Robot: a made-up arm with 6 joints. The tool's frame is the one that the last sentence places.
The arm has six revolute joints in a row. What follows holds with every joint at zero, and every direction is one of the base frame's.
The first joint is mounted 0.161 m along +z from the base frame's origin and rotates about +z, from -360 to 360 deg.
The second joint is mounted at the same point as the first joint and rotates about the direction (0, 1, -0.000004), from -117.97 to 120 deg.
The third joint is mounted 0.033 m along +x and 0.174 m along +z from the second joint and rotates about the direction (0, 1, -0.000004), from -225 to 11 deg.
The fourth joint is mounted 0.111 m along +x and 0.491 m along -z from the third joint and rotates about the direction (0, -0.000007, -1), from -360 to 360 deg.
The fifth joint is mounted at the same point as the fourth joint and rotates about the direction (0, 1, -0.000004), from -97 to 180 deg.
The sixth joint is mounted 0.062 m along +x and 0.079 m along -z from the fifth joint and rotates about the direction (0, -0.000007, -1), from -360 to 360 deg.
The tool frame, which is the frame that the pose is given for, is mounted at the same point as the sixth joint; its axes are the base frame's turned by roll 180, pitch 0 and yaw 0 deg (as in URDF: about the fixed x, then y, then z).
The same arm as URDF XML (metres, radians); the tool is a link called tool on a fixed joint. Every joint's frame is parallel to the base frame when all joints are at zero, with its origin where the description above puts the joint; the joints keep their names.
<robot name="arm">
<joint name="tool_fixed" type="fixed"><parent link="link6"/><child link="tool"/><origin xyz="0.0000 0.0000 0.0000" rpy="3.1416 0.0000 0.0000"/></joint>
<joint name="joint 6" type="revolute"><parent link="link5"/><child link="link6"/><origin xyz="0.0620 0.0000 -0.0790" rpy="0.0000 0.0000 0.0000"/><axis xyz="0 0 -1"/><limit lower="-6.2832" upper="6.2832"/></joint>
<joint name="joint 5" type="revolute"><parent link="link4"/><child link="link5"/><origin xyz="0.0000 0.0000 0.0000" rpy="0.0000 0.0000 0.0000"/><axis xyz="0 1 0"/><limit lower="-1.6930" upper="3.1416"/></joint>
<joint name="joint 4" type="revolute"><parent link="link3"/><child link="link4"/><origin xyz="0.1110 0.0000 -0.4910" rpy="0.0000 0.0000 0.0000"/><axis xyz="0 0 -1"/><limit lower="-6.2832" upper="6.2832"/></joint>
<joint name="joint 3" type="revolute"><parent link="link2"/><child link="link3"/><origin xyz="0.0330 0.0000 0.1740" rpy="0.0000 0.0000 0.0000"/><axis xyz="0 1 0"/><limit lower="-3.9270" upper="0.1920"/></joint>
<joint name="joint 2" type="revolute"><parent link="link1"/><child link="link2"/><origin xyz="0.0000 0.0000 0.0000" rpy="0.0000 0.0000 0.0000"/><axis xyz="0 1 0"/><limit lower="-2.0590" upper="2.0944"/></joint>
<joint name="joint 1" type="revolute"><parent link="base"/><child link="link1"/><origin xyz="0.0000 0.0000 0.1610" rpy="0.0000 0.0000 0.0000"/><axis xyz="0 0 1"/><limit lower="-6.2832" upper="6.2832"/></joint>
<link name="base"/>
<link name="link1"/>
<link name="link2"/>
<link name="link3"/>
<link name="link4"/>
<link name="link5"/>
<link name="link6"/>
<link name="tool"/>
</robot>

